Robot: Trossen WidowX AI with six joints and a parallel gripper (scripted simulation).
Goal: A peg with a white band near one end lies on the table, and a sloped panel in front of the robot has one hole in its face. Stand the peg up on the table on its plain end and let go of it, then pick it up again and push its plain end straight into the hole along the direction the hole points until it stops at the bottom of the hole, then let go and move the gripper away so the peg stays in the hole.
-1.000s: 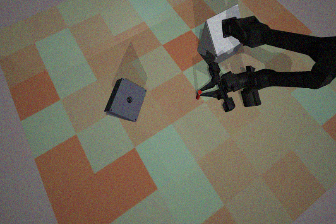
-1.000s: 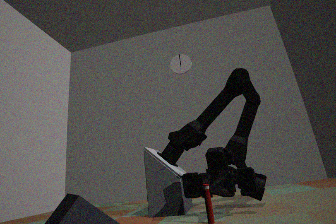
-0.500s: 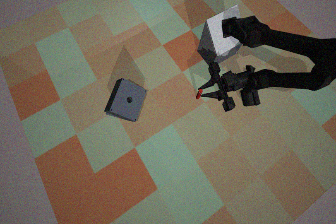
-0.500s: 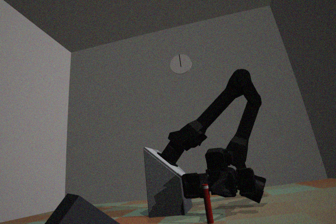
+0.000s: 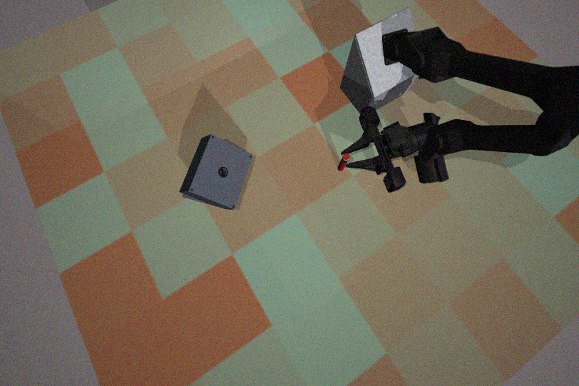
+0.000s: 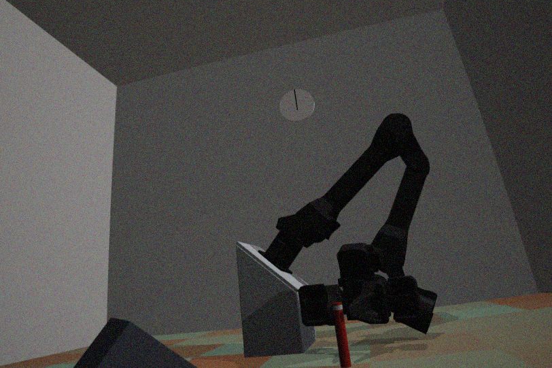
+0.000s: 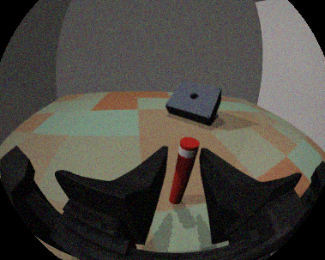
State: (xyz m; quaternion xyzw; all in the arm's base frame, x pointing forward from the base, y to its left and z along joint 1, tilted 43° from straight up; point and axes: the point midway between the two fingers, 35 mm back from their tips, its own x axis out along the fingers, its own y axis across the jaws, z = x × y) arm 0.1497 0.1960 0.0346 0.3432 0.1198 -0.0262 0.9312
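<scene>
My gripper tip is now 10 mm above the red peg. From my gripper tip the other things lie so: sloped panel: 260 mm ahead, 90 mm to the right, 20 mm below.
</scene>
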